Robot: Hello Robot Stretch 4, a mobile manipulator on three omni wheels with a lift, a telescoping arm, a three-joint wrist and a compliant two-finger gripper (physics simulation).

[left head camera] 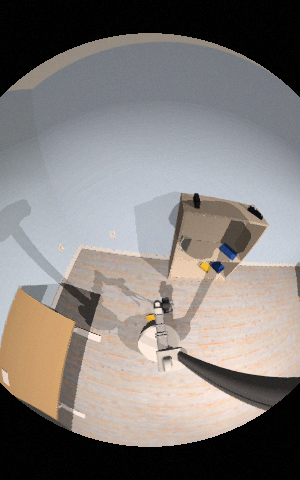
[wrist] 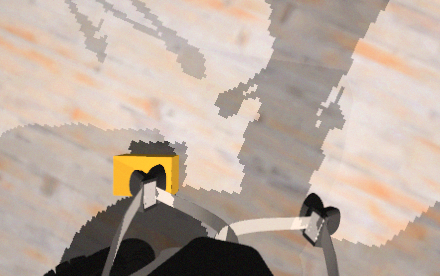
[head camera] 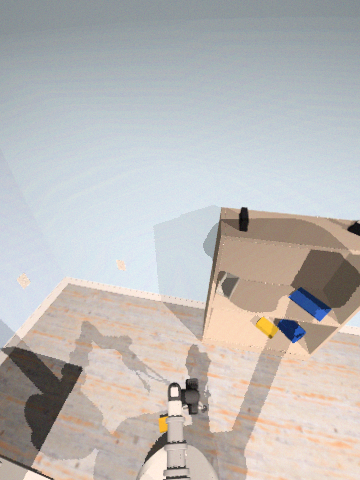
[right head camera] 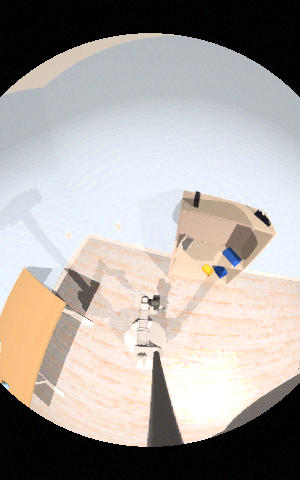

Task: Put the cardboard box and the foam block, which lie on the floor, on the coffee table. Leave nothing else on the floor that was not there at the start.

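Frame: origin at the robot's base, x ahead, y left, z up, level; millimetres.
Where they show: gripper, fingertip midpoint: (wrist: 232, 194).
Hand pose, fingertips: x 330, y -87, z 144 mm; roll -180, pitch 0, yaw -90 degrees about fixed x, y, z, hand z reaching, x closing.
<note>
Each offset is from my fingertips to the centre of the thing. Level surfaces: height alone.
An orange-yellow block {dz -150, dx -32, dy +137 mm} (head camera: 163, 424) (left head camera: 150, 317) (wrist: 125, 175) lies on the floor near the robot's base; I cannot tell whether it is the foam block. My gripper (head camera: 197, 404) (left head camera: 166, 305) (right head camera: 156, 302) (wrist: 232, 194) is open, with its fingers wide apart and nothing between them. In the wrist view the left fingertip overlaps the block's lower right part, and the right fingertip is over bare floor to the right. The coffee table {dz +547 mm} (left head camera: 35, 355) (right head camera: 30, 340) has a light wooden top and white legs and stands at the left. I cannot make out a cardboard box on the floor.
An open wooden shelf unit (head camera: 212, 295) stands by the wall at the right, with blue blocks {dz +347, dx +426, dy -796 mm} (head camera: 310, 303) {dz -35, dx +449, dy -832 mm} (head camera: 291, 330), a yellow block {dz -50, dx +481, dy -653 mm} (head camera: 267, 327) and a grey item {dz +379, dx +565, dy -286 mm} (head camera: 228, 285) inside. Black objects {dz +914, dx +545, dy -270 mm} (head camera: 243, 219) are on its top. The robot's round base is close to the floor block.
</note>
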